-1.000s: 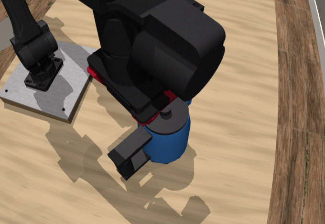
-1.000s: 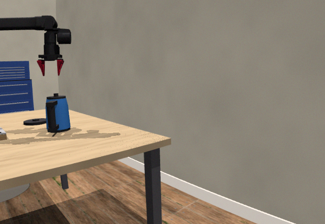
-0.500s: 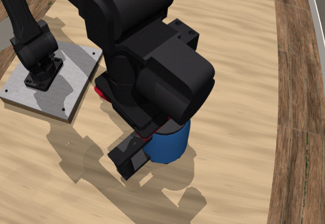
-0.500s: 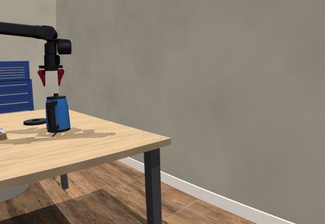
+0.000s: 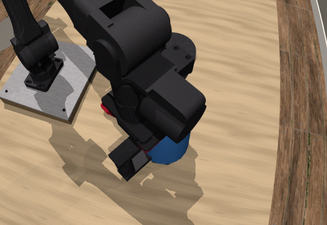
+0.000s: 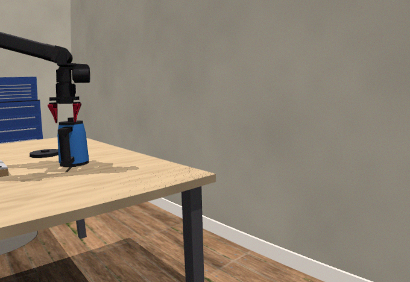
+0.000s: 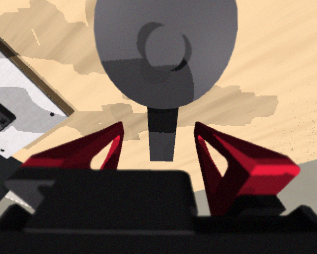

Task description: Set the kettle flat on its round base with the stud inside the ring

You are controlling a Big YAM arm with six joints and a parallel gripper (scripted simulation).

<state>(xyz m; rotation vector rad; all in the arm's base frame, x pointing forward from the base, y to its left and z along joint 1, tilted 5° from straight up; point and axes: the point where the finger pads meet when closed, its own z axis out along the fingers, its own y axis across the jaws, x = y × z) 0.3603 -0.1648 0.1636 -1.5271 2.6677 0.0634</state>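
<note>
Right now the blue kettle is 90 mm below my hand, 30 mm to the left of it and 20 mm ahead of it. The rest, counted from my hand: black round base: 360 mm to the left, 170 mm below, 10 mm behind.
</note>
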